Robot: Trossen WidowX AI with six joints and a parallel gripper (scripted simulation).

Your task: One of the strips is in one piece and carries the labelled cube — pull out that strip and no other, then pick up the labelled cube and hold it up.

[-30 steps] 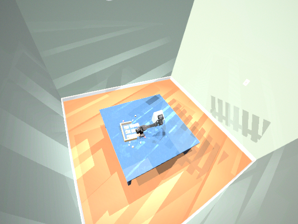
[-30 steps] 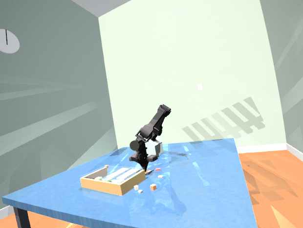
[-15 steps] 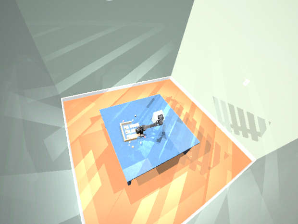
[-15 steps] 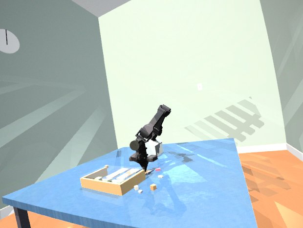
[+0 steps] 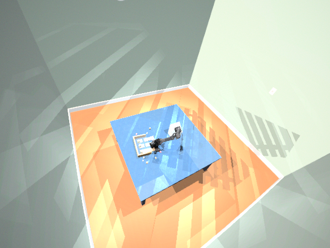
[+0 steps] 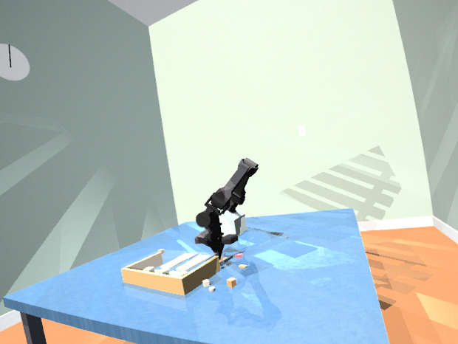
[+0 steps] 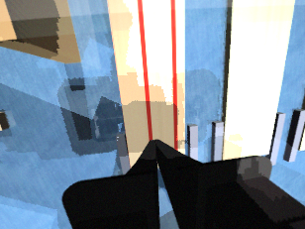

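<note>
The strip is 9 cm ahead of my gripper tip and 2 cm to the right of it.
</note>
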